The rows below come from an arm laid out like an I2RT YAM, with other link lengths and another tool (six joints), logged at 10 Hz.
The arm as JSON. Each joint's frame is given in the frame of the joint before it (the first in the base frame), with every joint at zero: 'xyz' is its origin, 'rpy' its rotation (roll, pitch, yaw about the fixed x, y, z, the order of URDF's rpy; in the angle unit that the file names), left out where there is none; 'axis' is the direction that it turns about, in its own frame. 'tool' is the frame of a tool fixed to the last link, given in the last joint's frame.
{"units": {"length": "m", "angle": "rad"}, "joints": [
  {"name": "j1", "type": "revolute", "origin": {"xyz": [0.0, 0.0, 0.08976]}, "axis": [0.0, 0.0, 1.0]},
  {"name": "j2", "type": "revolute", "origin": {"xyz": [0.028, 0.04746, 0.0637]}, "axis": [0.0, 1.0, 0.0]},
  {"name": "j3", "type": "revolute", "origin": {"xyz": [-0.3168, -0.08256, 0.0]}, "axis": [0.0, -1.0, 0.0]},
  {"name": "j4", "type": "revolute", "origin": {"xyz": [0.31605, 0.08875, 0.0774]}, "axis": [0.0, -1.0, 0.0]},
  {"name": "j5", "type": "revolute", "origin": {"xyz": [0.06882, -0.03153, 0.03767]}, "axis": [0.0, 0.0, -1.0]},
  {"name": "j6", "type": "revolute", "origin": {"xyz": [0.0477, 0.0, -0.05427]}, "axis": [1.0, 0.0, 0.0]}
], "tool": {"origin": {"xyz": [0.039, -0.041, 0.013], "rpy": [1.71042, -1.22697, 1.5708]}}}
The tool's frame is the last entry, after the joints.
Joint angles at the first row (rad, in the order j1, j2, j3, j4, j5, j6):
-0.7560 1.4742 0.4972 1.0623 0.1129 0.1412
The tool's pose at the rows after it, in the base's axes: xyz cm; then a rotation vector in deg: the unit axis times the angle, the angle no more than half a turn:
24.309, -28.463, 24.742, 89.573, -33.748, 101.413
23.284, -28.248, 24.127, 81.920, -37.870, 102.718
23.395, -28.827, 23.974, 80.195, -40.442, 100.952
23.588, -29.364, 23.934, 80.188, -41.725, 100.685
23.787, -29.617, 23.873, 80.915, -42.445, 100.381
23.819, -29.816, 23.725, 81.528, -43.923, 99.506
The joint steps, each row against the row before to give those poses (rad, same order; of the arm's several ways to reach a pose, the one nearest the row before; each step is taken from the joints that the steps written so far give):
-0.0078 0.0213 -0.0559 0.1811 0.0912 0.0793
0.0027 0.0475 -0.0240 0.1484 0.0877 0.0284
0.0005 0.0287 0.0251 0.0039 0.0521 0.0009
-0.0055 0.0106 0.0191 -0.0192 0.0074 0.0135
-0.0009 0.0020 0.0112 -0.0252 0.0013 0.0086
-0.0009 -0.0013 0.0089 -0.0320 0.0133 0.0109

